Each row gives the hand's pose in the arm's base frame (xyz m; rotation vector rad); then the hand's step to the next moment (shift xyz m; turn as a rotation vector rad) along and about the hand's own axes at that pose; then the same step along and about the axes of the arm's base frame.
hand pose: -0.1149 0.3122 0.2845 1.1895 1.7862 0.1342
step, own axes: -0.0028 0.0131 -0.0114 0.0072 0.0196 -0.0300
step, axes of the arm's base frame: 0.0003 0.0090 0.0151 -0.0101 0.0272 0.0223
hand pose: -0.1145 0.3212 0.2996 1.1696 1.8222 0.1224
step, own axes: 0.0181 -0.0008 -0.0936 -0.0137 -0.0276 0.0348
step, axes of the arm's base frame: -0.0719 0.0480 0.0401 0.0090 -0.0382 -0.0249
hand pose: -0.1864 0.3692 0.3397 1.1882 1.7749 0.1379
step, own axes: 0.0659 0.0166 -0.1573 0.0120 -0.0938 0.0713
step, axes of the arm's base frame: -0.1119 0.1195 0.0506 -0.0084 -0.0670 -0.0973
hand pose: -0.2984 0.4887 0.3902 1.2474 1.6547 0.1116
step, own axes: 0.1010 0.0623 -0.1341 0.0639 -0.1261 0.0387
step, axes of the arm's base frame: -0.0534 0.1672 0.0353 -0.0515 -0.0274 -0.1345
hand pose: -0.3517 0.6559 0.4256 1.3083 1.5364 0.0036
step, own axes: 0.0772 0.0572 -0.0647 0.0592 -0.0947 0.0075
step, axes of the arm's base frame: 0.0089 0.1152 0.0087 -0.0516 -0.0001 -0.0993
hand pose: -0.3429 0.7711 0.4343 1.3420 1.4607 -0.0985
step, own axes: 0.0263 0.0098 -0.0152 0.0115 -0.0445 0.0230
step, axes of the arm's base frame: 0.0040 0.0308 -0.0073 -0.0159 -0.0237 -0.0427
